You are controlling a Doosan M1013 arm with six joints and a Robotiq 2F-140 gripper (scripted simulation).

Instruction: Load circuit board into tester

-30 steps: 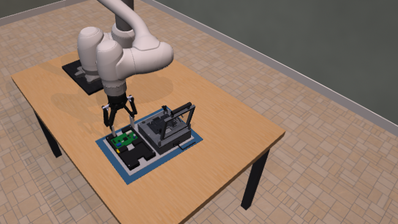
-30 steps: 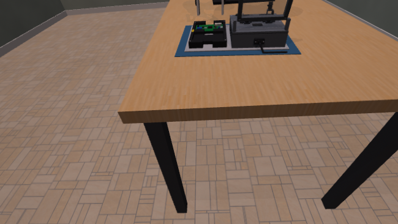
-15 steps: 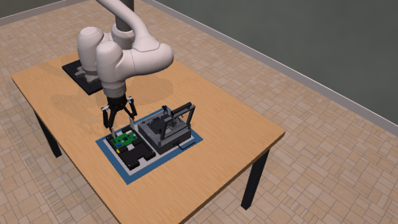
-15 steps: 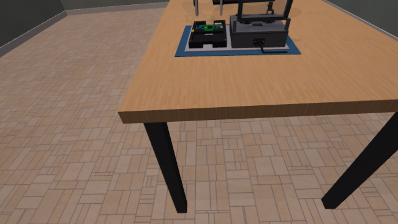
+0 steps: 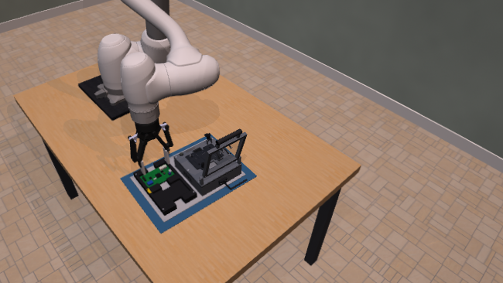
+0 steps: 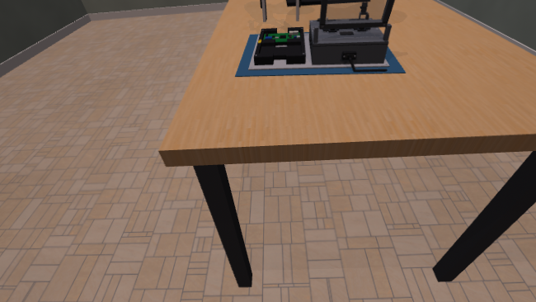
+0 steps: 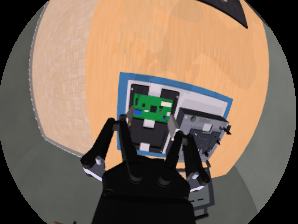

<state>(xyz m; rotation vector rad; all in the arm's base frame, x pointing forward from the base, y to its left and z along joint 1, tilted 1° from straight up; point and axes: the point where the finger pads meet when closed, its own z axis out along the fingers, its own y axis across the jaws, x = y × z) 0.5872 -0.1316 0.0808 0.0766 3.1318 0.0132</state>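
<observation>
Now: the green circuit board 70 mm below my hand. Round my hand: latch hook (230 mm to the left); lid (180 mm ahead, 170 mm to the left, 90 mm above).
</observation>
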